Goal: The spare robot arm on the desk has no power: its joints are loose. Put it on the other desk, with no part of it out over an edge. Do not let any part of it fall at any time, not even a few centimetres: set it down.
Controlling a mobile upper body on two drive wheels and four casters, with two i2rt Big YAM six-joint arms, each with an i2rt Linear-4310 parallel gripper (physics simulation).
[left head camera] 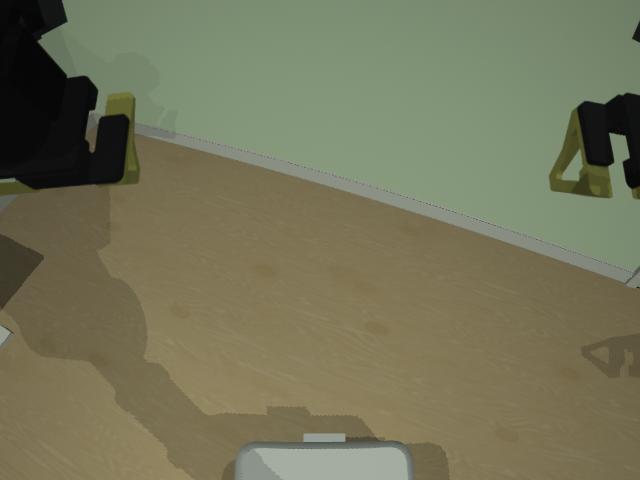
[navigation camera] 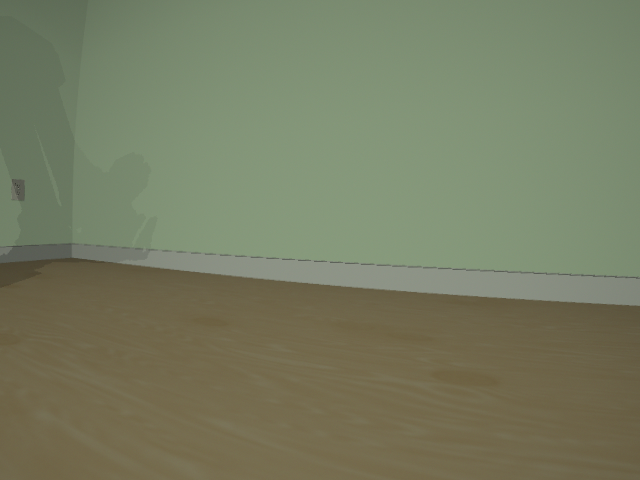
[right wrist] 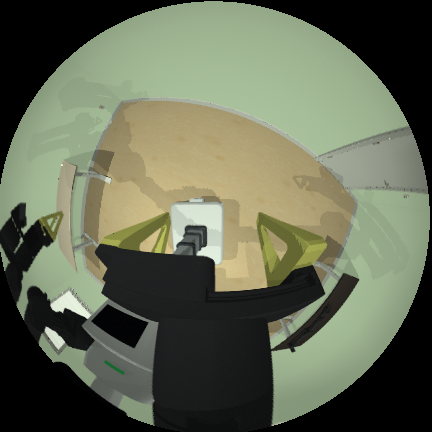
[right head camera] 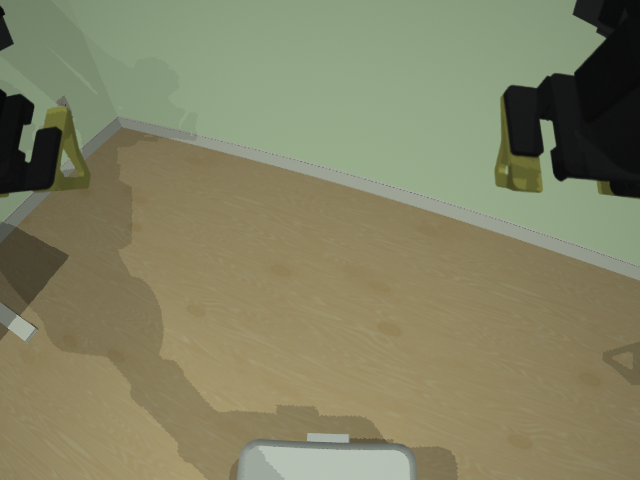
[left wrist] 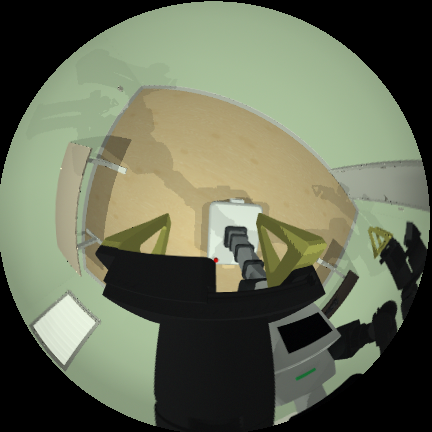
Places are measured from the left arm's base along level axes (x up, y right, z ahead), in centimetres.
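Pixels of known places: left gripper, fingertip midpoint: [left head camera: 86, 180] [right wrist: 58, 213] [right head camera: 46, 185] [left wrist: 213, 217]; right gripper, fingertip midpoint: [left head camera: 593, 187] [right wrist: 213, 216] [right head camera: 550, 182] [left wrist: 371, 227].
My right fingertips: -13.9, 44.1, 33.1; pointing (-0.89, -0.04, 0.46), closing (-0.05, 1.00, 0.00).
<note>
Behind a point stands the place of what it marks, as x, y, z.
The light-topped desk [left wrist: 68, 205] @(-69.0, -152.8, 28.3) [right wrist: 65, 215] @(-69.0, -150.3, 24.6) stands at the left in both wrist views. The dark-topped desk [left wrist: 345, 287] @(-69.0, 201.8, -68.9) [right wrist: 345, 286] @(-69.0, 207.6, -60.5) is at the lower right in both. Dark shapes lie on it in the right wrist view, too small and dim to tell whether they are the spare arm. The spare arm cannot be made out in the head views or the navigation view. My left gripper [left head camera: 67, 183] @(-14.1, -0.5, 33.5) [left wrist: 213, 217] @(-14.1, -0.5, 33.5) is open and empty in the air. My right gripper [right head camera: 567, 187] @(-13.9, 44.1, 33.1) [right wrist: 213, 216] @(-13.9, 44.1, 33.1) is open and empty too. Both are far from the desks.
A white desk foot [left head camera: 4, 334] @(-138.5, -120.4, 70.6) [right head camera: 21, 329] @(-138.5, -125.5, 70.4) reaches in at the left edge of the head views. A green wall with a pale baseboard [left head camera: 330, 178] @(-135.1, 27.6, 163.6) [right head camera: 330, 173] @(-135.2, 18.4, 167.5) [navigation camera: 330, 273] @(-136.5, 26.4, 164.2) crosses ahead. My white base [left head camera: 324, 462] @(-115.0, 22.4, 25.8) [right head camera: 326, 462] @(-115.0, 22.4, 25.9) is at the bottom. A grey panel [left wrist: 385, 185] [right wrist: 380, 165] is at the right.
</note>
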